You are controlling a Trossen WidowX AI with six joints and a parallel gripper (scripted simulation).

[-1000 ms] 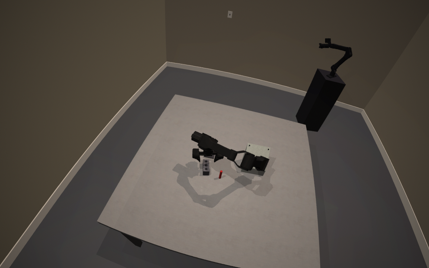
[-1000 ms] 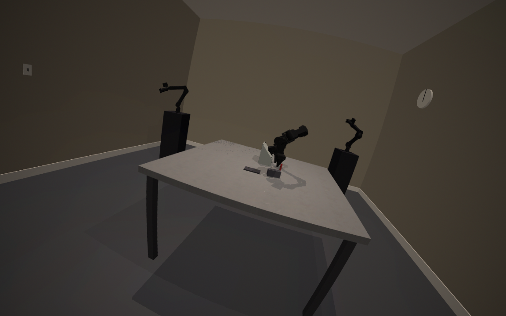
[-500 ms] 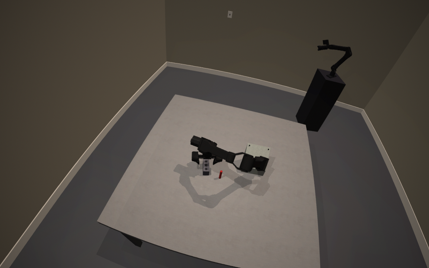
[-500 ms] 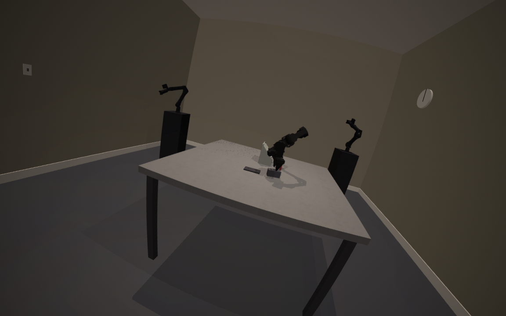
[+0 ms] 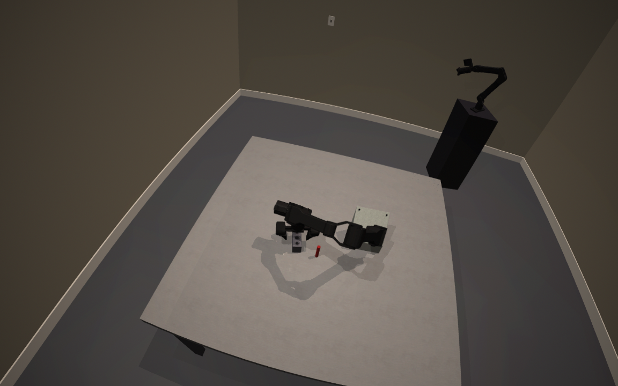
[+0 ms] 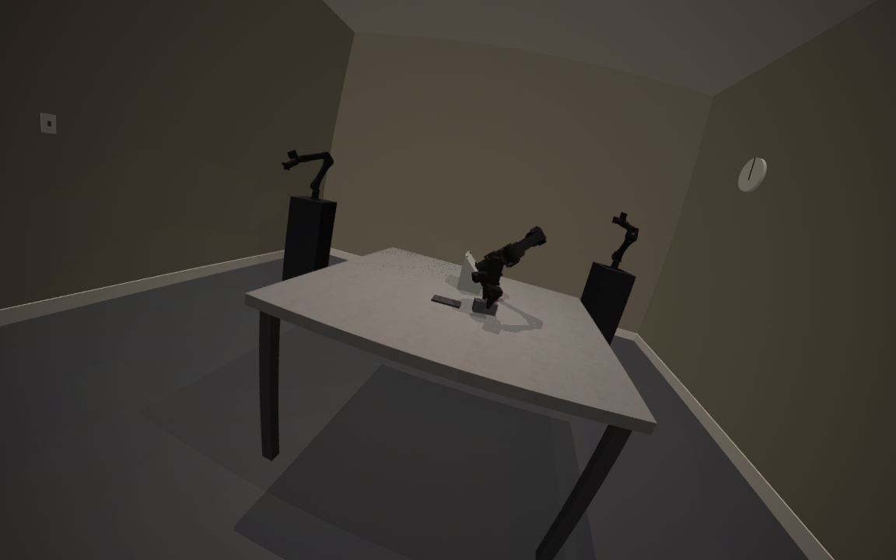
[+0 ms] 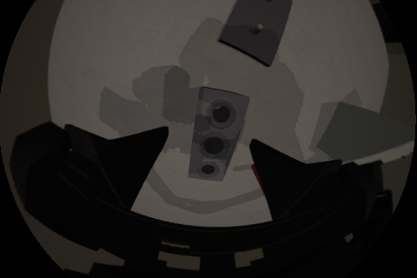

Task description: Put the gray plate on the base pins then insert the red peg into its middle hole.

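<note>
Right now my gripper tip is right at the gray plate. The rest, counted from my gripper tip: dark base: 2 cm behind, 16 cm to the right, 3 cm below; red peg: 10 cm behind, 5 cm to the left.
</note>
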